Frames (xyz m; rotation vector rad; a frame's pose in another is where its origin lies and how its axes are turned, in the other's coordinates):
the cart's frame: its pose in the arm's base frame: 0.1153 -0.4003 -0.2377 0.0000 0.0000 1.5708
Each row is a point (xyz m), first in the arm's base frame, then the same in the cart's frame.
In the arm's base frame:
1: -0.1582 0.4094 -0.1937
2: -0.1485 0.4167 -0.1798
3: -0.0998 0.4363 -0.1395
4: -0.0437 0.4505 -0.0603
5: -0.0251 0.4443 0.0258
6: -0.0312 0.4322 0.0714
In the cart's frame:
1: 0.8097 0.2735 0.0440
2: 0.8170 0.2638 0.0579
3: 0.8366 0.2151 0.0982
4: 0.8508 0.1590 0.1774
5: 0.8446 0.1404 0.2635
6: 0.8325 0.1465 0.3091

